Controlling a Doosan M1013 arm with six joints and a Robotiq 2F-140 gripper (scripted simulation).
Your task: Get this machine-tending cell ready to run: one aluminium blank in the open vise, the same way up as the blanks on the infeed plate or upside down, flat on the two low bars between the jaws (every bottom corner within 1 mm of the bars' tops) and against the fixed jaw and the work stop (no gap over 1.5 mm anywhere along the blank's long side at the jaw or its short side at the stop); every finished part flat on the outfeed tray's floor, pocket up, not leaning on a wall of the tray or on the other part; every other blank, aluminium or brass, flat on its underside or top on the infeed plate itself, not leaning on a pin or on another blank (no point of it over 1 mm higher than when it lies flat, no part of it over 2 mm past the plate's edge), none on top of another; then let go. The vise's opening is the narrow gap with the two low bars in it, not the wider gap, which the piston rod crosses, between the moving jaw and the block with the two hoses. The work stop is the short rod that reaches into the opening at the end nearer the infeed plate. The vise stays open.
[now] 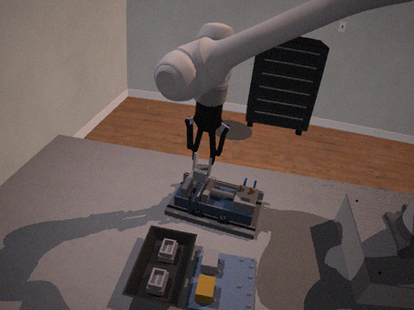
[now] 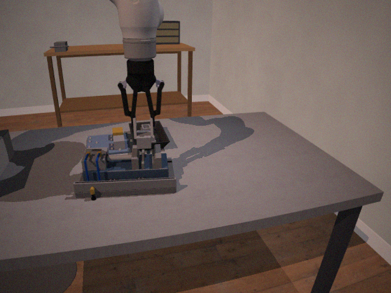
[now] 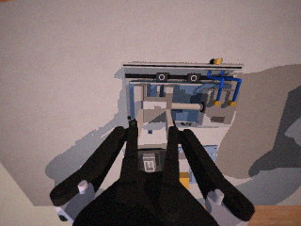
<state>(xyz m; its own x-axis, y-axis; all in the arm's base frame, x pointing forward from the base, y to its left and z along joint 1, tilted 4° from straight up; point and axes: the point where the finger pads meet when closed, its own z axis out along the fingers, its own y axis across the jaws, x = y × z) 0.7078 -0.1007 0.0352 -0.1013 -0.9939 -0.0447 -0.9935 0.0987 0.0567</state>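
The blue vise is 6 cm behind my hand, 1 cm to the left of it and 14 cm below it. Also, from my hand: brass blank: 9 cm behind, 34 cm to the left, 15 cm below; then aluminium blank: 8 cm behind, 25 cm to the left, 15 cm below; then infeed plate: 13 cm behind, 29 cm to the left, 17 cm below.
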